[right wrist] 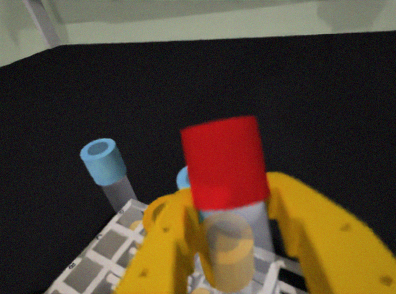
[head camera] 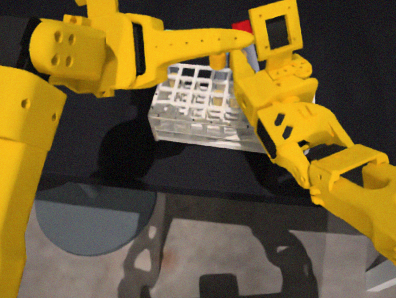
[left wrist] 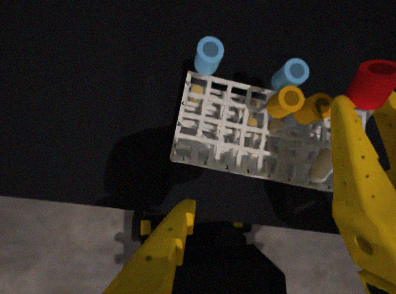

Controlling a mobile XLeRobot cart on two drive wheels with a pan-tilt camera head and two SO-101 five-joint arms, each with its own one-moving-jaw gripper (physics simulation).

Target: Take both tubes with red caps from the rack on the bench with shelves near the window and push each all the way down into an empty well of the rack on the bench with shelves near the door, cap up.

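Places are measured from the left arm's base along level axes (x ahead, y left, z up), in centimetres.
Pixels of known places: left hand at its tool point: (head camera: 136, 65) (left wrist: 194, 212); right hand at its tool point: (right wrist: 196, 203) (left wrist: 344, 102).
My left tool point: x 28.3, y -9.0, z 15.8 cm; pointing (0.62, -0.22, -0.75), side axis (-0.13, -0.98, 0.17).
Observation:
For each thing: its middle in the pictures, then the offset to it from my left tool point. "pt": a spot on its surface instead.
- tube with a red cap, surface spot: (right wrist: 225, 162) pt dx +5.1, dy -10.4, dz -1.4 cm
- white rack at the middle of its body: (left wrist: 262, 138) (head camera: 233, 109) dx +4.9, dy -9.5, dz -14.2 cm
- tube's rounded lower end at a spot on its surface: (left wrist: 321, 165) pt dx +1.5, dy -11.1, dz -7.5 cm
My right gripper (right wrist: 232, 223) is shut on a tube with a red cap (right wrist: 225, 162), gripping the clear body just below the cap. It holds the tube cap up and tilted over the right end of the white rack (head camera: 197, 106). In the left wrist view the red cap (left wrist: 372, 83) stands above the rack (left wrist: 247, 127), and the tube's rounded lower end (left wrist: 321, 165) is at the front right wells. The cap also shows in the head view (head camera: 242, 25). My left gripper (left wrist: 177, 223) is open and empty, in front of the rack; its long jaw (head camera: 222, 40) reaches toward the right gripper.
Two blue-capped tubes (left wrist: 208, 54) (left wrist: 290, 73) and two orange-capped tubes (left wrist: 285, 101) (left wrist: 315, 107) stand in the rack's back rows. Most wells at the left and front are empty. The rack sits on a black bench top; its front edge (head camera: 190, 187) lies close to me.

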